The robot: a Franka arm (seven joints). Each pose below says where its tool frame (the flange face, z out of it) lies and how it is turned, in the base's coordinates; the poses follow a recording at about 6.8 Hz.
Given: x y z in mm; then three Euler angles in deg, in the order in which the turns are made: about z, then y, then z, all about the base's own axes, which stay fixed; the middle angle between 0 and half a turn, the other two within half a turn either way.
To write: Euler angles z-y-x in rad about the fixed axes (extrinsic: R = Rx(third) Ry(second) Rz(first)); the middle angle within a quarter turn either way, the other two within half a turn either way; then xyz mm. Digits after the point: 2 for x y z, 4 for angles.
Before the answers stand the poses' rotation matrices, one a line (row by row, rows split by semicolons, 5 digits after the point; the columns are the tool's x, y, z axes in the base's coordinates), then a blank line. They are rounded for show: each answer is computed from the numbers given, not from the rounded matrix.
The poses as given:
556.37, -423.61, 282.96, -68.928, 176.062, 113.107
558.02, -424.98, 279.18, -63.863, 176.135, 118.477
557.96, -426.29, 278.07, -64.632, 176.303, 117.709
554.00, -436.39, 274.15, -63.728, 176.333, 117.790
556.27, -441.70, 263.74, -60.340, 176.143, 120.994
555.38, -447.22, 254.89, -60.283, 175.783, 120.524
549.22, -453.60, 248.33, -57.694, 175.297, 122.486
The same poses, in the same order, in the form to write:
0.99904 0.03465 -0.02695; 0.03629 -0.99734 0.06317; -0.02469 -0.06408 -0.99764
0.99869 0.03986 -0.03214; 0.04171 -0.99737 0.05925; -0.02969 -0.06051 -0.99773
0.99875 0.03997 -0.02998; 0.04164 -0.99750 0.05709; -0.02763 -0.05826 -0.99792
0.99923 0.02564 -0.02982; 0.02729 -0.99802 0.05658; -0.02831 -0.05735 -0.99795
0.99915 0.02227 -0.03464; 0.02424 -0.99804 0.05766; -0.03329 -0.05845 -0.99774
0.99922 0.01289 -0.03735; 0.01524 -0.99788 0.06334; -0.03645 -0.06386 -0.99729
0.99903 0.00161 -0.04404; 0.00466 -0.99759 0.06916; -0.04382 -0.06930 -0.99663

-0.0347, -0.0270, -3.0784, 556.37, -423.61, 282.96
-0.0399, -0.0321, -3.0823, 558.02, -424.98, 279.18
-0.0400, -0.0300, -3.0845, 557.96, -426.29, 278.07
-0.0256, -0.0298, -3.0850, 554.00, -436.39, 274.15
-0.0223, -0.0346, -3.0839, 556.27, -441.70, 263.74
-0.0129, -0.0374, -3.0782, 555.38, -447.22, 254.89
-0.0016, -0.0441, -3.0723, 549.22, -453.60, 248.33

